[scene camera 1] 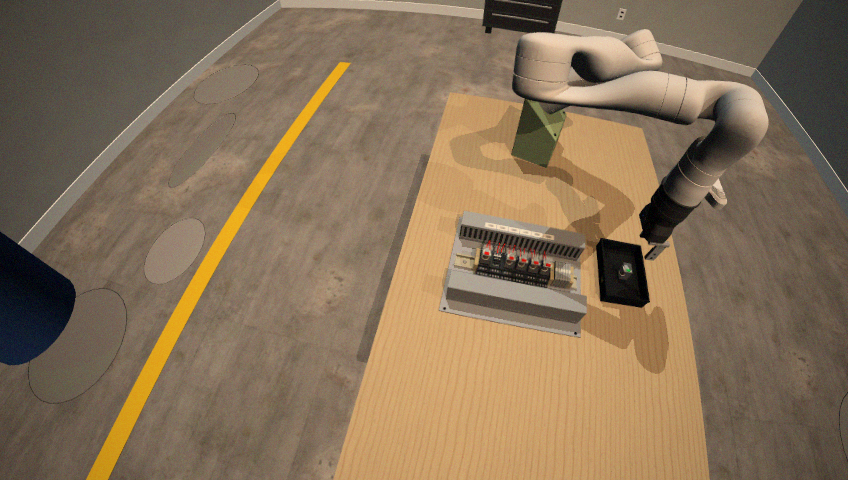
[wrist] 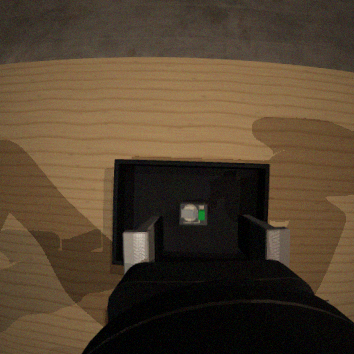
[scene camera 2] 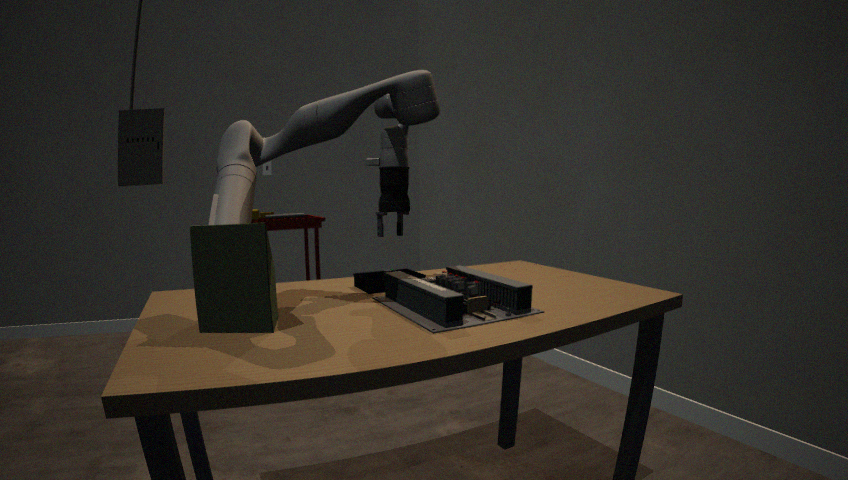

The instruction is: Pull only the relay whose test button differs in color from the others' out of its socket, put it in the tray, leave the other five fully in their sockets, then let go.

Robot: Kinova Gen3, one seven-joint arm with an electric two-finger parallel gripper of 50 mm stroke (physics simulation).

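Pixels of known places: gripper, fingertip midpoint: (scene camera 1: 646, 247) (wrist: 200, 231) (scene camera 2: 390, 236); arm's base, origin of the base link: (scene camera 2: 227, 243).
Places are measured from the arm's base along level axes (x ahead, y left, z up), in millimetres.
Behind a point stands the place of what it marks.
Observation:
The relay with the green test button (scene camera 1: 624, 270) {x 449, y 245, z -125 mm} (wrist: 190, 213) {x 437, y 255, z -124 mm} stands upright, button side up, near the middle of the black tray (scene camera 1: 630, 302) {x 516, y 271, z -153 mm} (scene camera 2: 368, 281) {x 359, y 192, z -136 mm} (wrist: 116, 210) {x 359, y 250, z -134 mm}. My gripper (scene camera 1: 656, 252) {x 444, y 254, z -32 mm} (scene camera 2: 389, 227) {x 444, y 254, z -32 mm} (wrist: 200, 231) {x 444, y 254, z -32 mm} is open and empty, well above the tray and the relay, touching neither. Five relays with red buttons, among them the leftmost relay (scene camera 1: 486, 254) {x 503, y -92, z -101 mm} and the rightmost relay (scene camera 1: 547, 266) {x 501, y 46, z -100 mm}, stand in the socket row and look seated. The second socket from the left (scene camera 1: 497, 259) {x 485, y -63, z -137 mm} holds no relay. In scene camera 2 the near duct partly hides the row, and the tray's inside is hidden.
The panel carries a slotted duct (scene camera 1: 520, 236) {x 427, y -20, z -110 mm} behind the relays and a plain grey duct (scene camera 1: 514, 295) {x 585, y -18, z -106 mm} in front of them. The tray stands to its right on the wooden table (scene camera 1: 505, 404) {x 796, y 7, z -169 mm} (scene camera 2: 309, 356) {x 117, y -213, z -169 mm}. The green arm base block (scene camera 1: 535, 142) {x 90, y -5, z -92 mm} (scene camera 2: 232, 279) {x 5, y -48, z -64 mm} stands at the table's far end.

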